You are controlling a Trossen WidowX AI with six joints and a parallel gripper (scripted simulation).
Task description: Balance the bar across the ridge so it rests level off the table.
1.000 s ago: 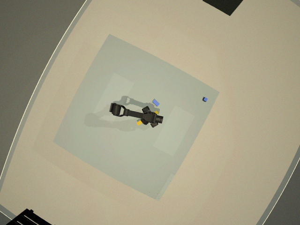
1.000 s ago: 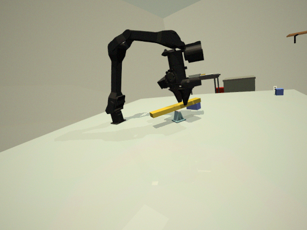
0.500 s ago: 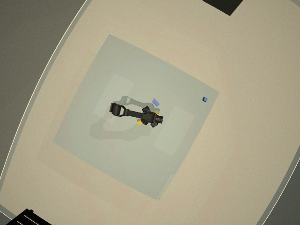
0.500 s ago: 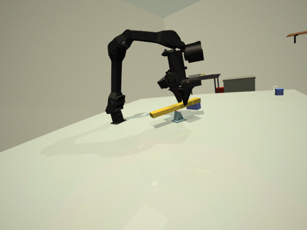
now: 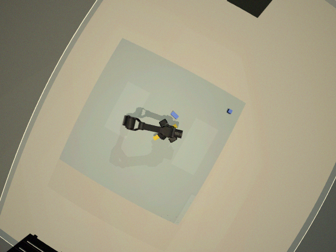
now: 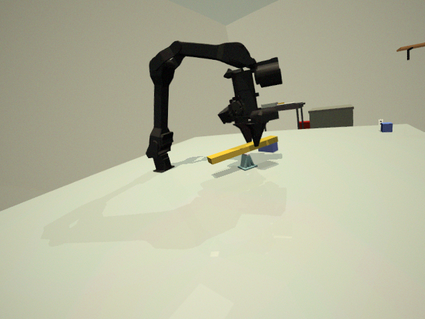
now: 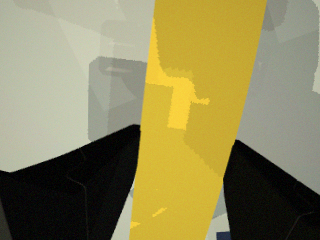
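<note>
The yellow bar is 10 mm behind my gripper tip and 20 mm to the right of it. Round my gripper tip: small blue cube (400 mm ahead, 410 mm to the left, 40 mm below).
</note>
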